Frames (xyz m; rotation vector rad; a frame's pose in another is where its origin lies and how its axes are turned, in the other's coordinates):
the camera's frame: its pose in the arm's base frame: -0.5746 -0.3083 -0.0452 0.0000 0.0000 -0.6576
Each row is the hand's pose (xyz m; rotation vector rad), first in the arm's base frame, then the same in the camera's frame.
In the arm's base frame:
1: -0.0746 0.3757 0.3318 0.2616 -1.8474 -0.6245
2: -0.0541 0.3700 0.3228 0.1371 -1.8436 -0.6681
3: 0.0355 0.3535 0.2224 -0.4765 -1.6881 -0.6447
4: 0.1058 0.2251 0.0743 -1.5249 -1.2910 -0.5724
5: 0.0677 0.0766 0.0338 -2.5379 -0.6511 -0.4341
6: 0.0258 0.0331 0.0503 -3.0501 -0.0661 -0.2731
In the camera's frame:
1: -0.0223 0.8470 0.3770 0.8249 -1.6260 -0.1645
2: -0.0026 0.8550 0.3680 0.7068 -1.6577 -0.2039
3: 0.0784 0.8967 0.2676 0.0919 -1.7110 -0.1604
4: 0.2125 0.8380 0.1195 -1.0048 -1.6783 -0.1440
5: 0.2731 0.6972 0.0790 -2.1490 -1.4077 -0.1945
6: 0.2665 0.6372 0.0955 -2.8194 -1.0306 -0.2161

